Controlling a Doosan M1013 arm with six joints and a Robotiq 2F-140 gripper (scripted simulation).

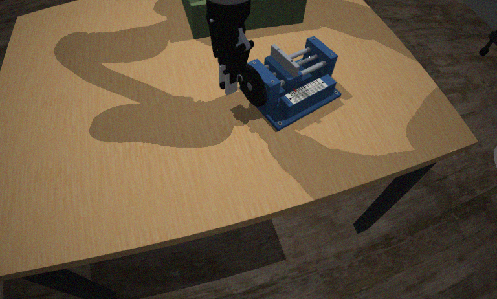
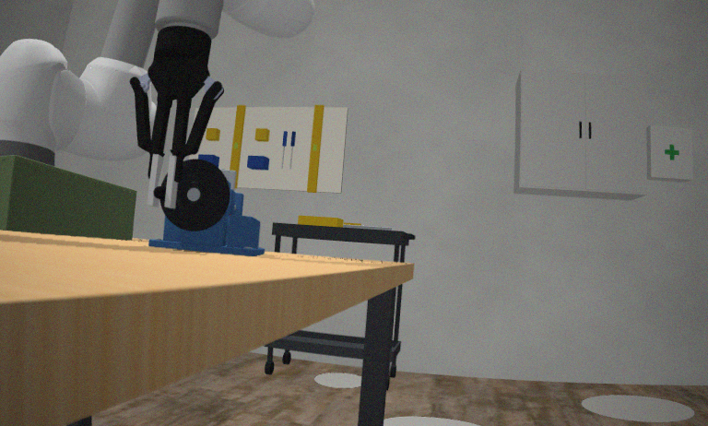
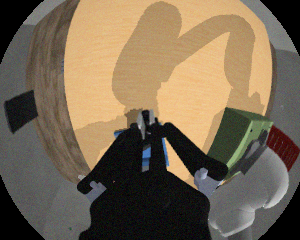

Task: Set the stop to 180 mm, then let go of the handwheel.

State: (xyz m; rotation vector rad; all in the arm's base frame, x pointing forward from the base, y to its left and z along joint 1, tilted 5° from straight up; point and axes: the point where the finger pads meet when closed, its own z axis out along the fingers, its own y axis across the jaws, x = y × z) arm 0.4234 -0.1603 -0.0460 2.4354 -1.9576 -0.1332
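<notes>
The stop plate lies 130 mm to the left of my hand and 20 mm ahead of it. Round my hand: handwheel (20 mm to the left, 10 mm below).
</notes>
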